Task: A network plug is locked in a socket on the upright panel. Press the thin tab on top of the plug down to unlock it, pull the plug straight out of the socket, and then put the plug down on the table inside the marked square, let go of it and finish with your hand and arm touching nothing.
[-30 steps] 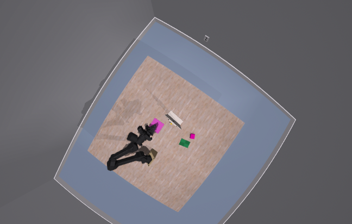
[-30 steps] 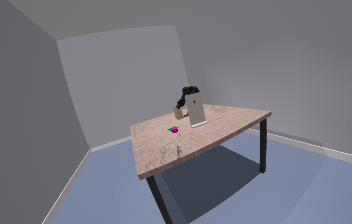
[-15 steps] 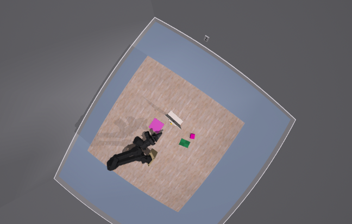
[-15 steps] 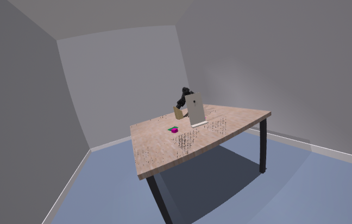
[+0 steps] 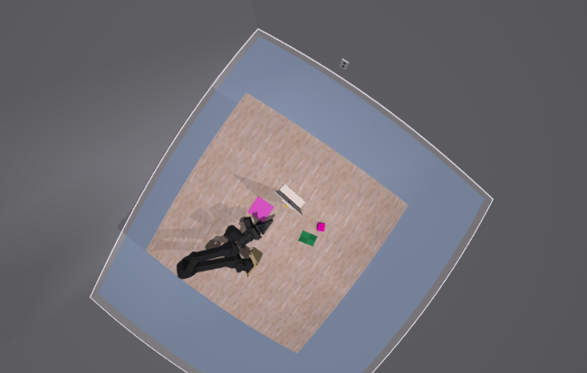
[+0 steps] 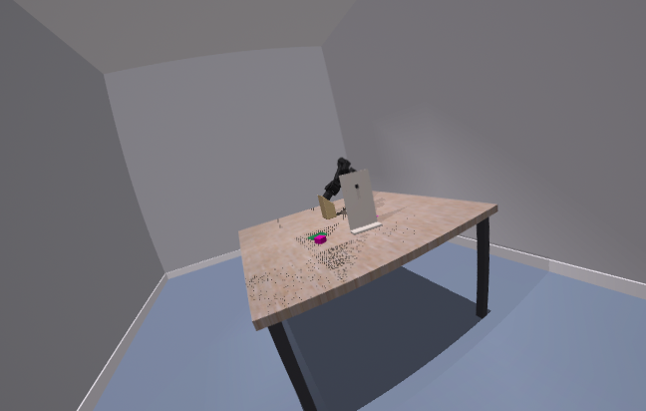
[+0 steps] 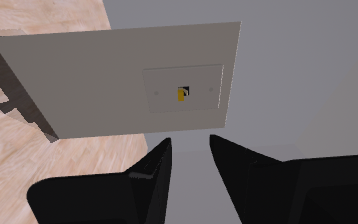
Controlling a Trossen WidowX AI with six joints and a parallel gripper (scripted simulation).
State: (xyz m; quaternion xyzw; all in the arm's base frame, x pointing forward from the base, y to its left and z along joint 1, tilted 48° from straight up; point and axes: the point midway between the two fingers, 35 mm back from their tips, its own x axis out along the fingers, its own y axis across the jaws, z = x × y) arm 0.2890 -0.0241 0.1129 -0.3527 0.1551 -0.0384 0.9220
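The yellow plug is 110 mm ahead of my gripper tip and 10 mm to the right of it. Also, from my gripper tip: flat magenta square: 230 mm below, 90 mm to the left, 40 mm behind; upright grey panel: 130 mm ahead, 90 mm below, 10 mm to the right; thin pale tab: 110 mm ahead, 10 mm to the right, 10 mm above.
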